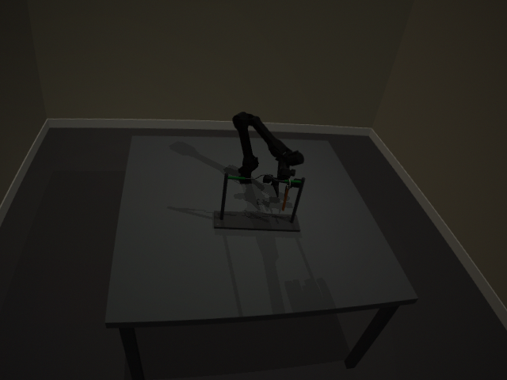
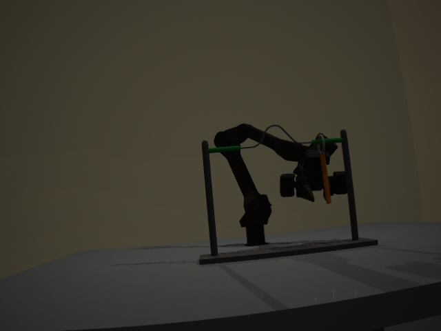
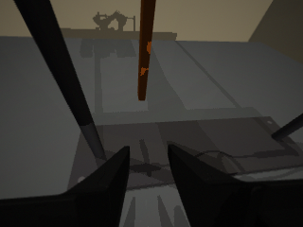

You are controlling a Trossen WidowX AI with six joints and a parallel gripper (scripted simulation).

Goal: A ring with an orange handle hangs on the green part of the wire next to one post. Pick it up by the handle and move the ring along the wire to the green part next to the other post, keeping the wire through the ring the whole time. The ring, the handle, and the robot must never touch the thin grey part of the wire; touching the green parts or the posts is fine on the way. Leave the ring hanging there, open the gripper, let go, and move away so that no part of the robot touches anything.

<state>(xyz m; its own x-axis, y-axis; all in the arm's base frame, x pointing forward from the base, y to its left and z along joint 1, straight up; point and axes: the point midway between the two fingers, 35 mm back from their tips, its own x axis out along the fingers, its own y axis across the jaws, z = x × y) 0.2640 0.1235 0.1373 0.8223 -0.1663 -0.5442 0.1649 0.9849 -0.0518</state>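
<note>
Now: the ring with orange handle 6 cm ahead of my gripper tip, 1 cm to the right of it and 9 cm above it.
</note>
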